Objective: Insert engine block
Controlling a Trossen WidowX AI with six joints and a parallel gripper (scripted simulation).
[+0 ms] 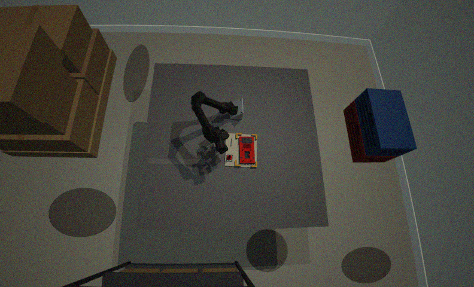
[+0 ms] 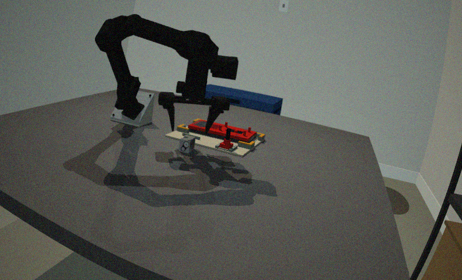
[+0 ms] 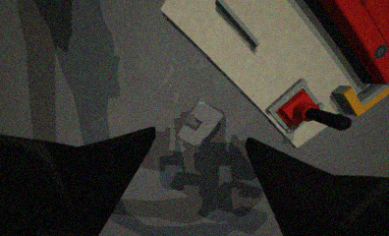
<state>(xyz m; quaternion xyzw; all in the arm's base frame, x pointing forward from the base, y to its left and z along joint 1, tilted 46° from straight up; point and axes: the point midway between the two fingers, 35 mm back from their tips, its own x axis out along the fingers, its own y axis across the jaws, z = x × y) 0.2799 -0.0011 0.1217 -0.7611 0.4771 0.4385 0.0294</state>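
Right now my gripper tip is 3 cm above the grey engine block and 1 cm past it. The rest, counted from my gripper tip: dark post (10 cm to the left, 7 cm ahead, 2 cm below).
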